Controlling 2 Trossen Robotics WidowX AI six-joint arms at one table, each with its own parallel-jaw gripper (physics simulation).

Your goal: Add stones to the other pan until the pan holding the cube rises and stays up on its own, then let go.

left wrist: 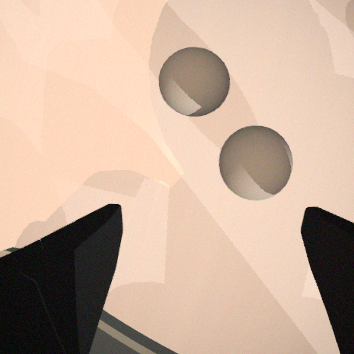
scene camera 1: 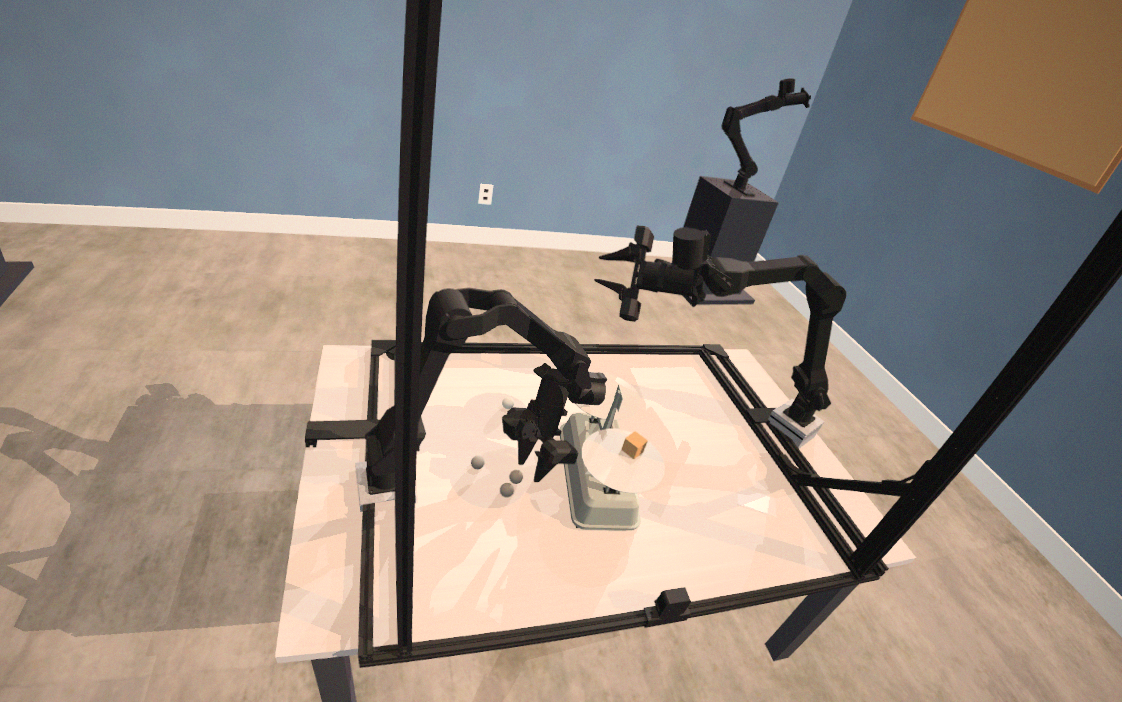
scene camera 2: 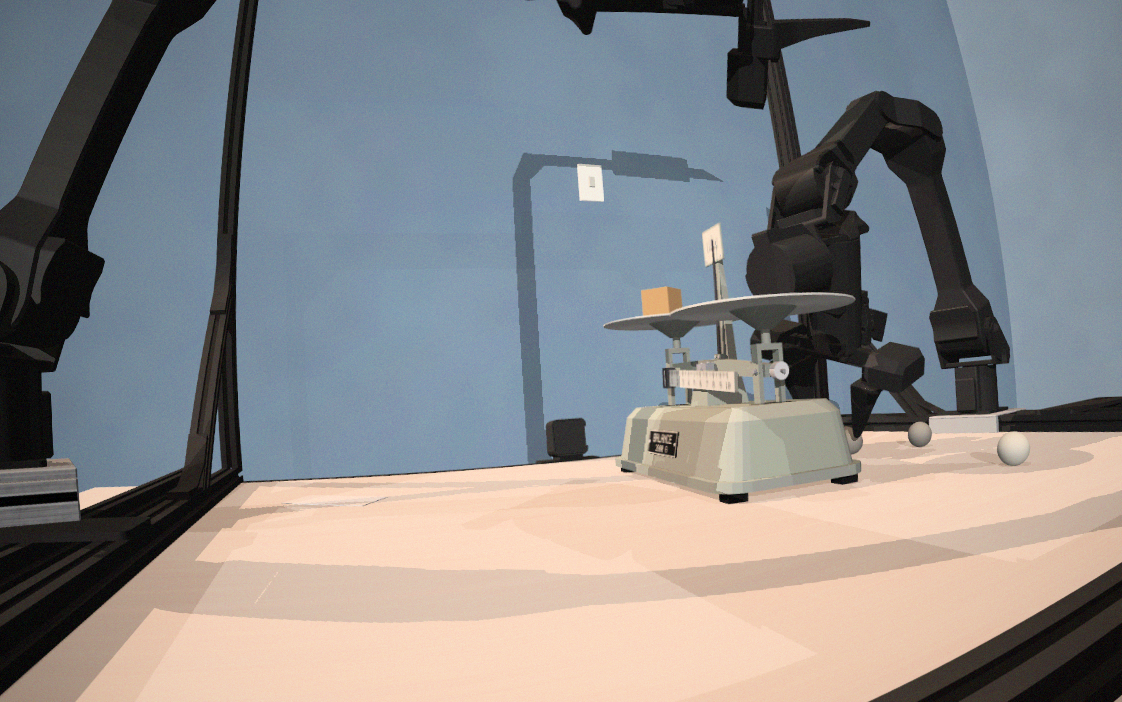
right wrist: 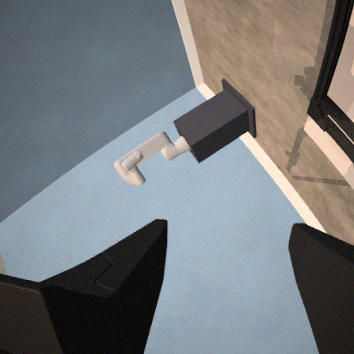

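Pixels of known places: left gripper, between the fingertips: [left wrist: 215, 218] [scene camera 1: 528, 473]; right gripper, between the fingertips: [scene camera 1: 597, 269] [right wrist: 230, 233]; left arm's base, origin of its link: [scene camera 1: 385, 478] [scene camera 2: 978, 412]; right arm's base, origin of its link: [scene camera 1: 798, 415].
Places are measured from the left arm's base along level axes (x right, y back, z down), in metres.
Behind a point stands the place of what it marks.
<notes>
The balance [scene camera 1: 608, 509] @[x 0.177, y -0.376, z -0.032 m] [scene camera 2: 777, 438] @[x -0.065, y -0.465, z -0.021 m] stands mid-table. The orange cube [scene camera 1: 634, 445] @[x 0.146, y -0.406, z -0.163 m] [scene camera 2: 661, 300] @[x 0.120, y -0.427, z -0.151 m] sits on its lower pan [scene camera 1: 612, 473] @[x 0.175, y -0.356, z -0.135 m] [scene camera 2: 626, 323] @[x 0.157, y -0.447, z -0.133 m]. The other pan [scene camera 2: 769, 306] @[x -0.057, y -0.456, z -0.120 m] is higher and looks empty in scene camera 2; my left arm partly hides it in scene camera 1. My left gripper [scene camera 1: 530, 470] @[x 0.044, y -0.266, z -0.008 m] [left wrist: 215, 218] @[x 0.044, y -0.266, z -0.008 m] is open and empty, pointing down beside the balance. Two grey stones [scene camera 1: 516, 476] @[x 0.043, y -0.243, z -0.003 m] [scene camera 1: 507, 490] @[x 0.073, y -0.216, z -0.002 m] lie near its tips. Two stones [left wrist: 194, 81] @[x 0.060, y -0.222, z -0.005 m] [left wrist: 256, 163] @[x 0.035, y -0.246, z -0.006 m] show just ahead of the fingers in the left wrist view. My right gripper [scene camera 1: 598, 269] @[x -0.196, y -0.445, z -0.326 m] [right wrist: 230, 233] @[x -0.196, y -0.445, z -0.326 m] is partly open, empty, high above the table's back.
Another grey stone [scene camera 1: 477, 461] @[x -0.008, y -0.178, z -0.003 m] [scene camera 2: 919, 433] @[x -0.022, y -0.193, z 0.005 m] lies farther left in scene camera 1, and a pale stone [scene camera 1: 508, 403] @[x -0.168, y -0.289, z 0.000 m] [scene camera 2: 1013, 447] @[x -0.184, y -0.305, z 0.005 m] lies behind my left gripper. The upright pointer plate [scene camera 2: 712, 244] @[x 0.048, y -0.416, z -0.193 m] rises above the pans. A black frame [scene camera 1: 529, 635] @[x 0.334, y -0.177, z 0.028 m] with tall posts surrounds the work area.
</notes>
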